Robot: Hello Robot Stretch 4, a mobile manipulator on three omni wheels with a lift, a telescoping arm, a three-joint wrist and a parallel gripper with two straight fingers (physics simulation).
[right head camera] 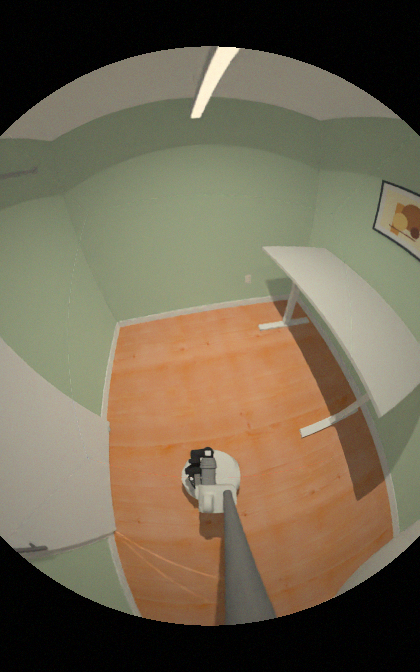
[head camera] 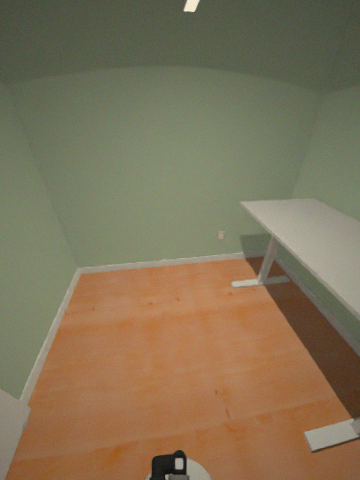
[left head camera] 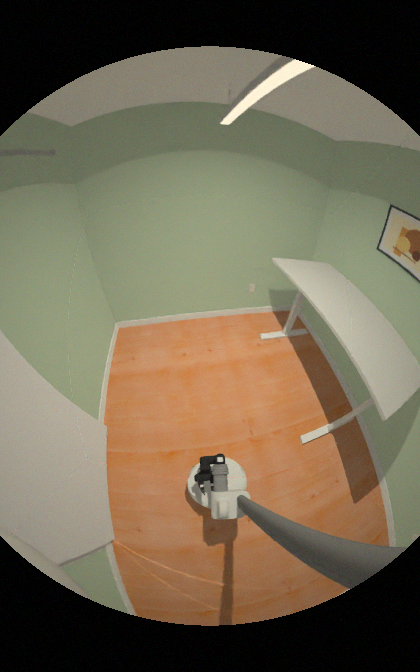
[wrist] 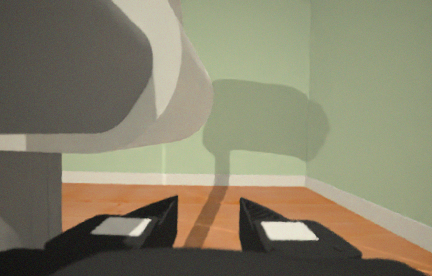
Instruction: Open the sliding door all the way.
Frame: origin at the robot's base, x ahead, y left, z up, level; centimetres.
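Seen in the pictures: gripper, fingertip midpoint: (left head camera: 207,494) (wrist: 208,215).
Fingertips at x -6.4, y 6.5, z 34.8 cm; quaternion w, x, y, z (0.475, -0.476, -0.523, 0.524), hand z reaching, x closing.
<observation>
A point is followed by its place in that frame.
The sliding door is a pale, flat panel (left head camera: 55,465) @[x -4.8, y 90.4, z 62.8 cm] (right head camera: 55,465) @[x -9.8, y 89.6, z 63.4 cm] along the left wall, with its lower edge near the floor. A corner of the door (head camera: 11,425) @[x 29.0, y 95.9, z 11.5 cm] shows at the lower left of the head view. A dark handle (right head camera: 32,548) is near the door's near edge in the right head view. The door's full travel is not shown. My gripper (wrist: 208,215) @[x -6.4, y 6.5, z 34.8 cm] has its two black fingers apart with nothing between them. It is at the folded wrist, well to the right of the door, and touches neither door nor handle.
A long white table (head camera: 320,240) @[x 101.2, y -86.1, z 92.3 cm] (left head camera: 345,310) @[x 89.1, y -89.1, z 92.3 cm] (right head camera: 340,300) @[x 84.5, y -86.7, z 92.3 cm] stands along the right wall, its feet reaching onto the floor. A dark bar (left head camera: 27,152) (right head camera: 17,173) @[x 108.1, y 110.1, z 204.6 cm] is high on the left wall. A framed picture (left head camera: 405,242) @[x 101.7, y -140.2, z 155.9 cm] (right head camera: 402,220) @[x 101.3, y -140.2, z 155.1 cm] hangs above the table.
</observation>
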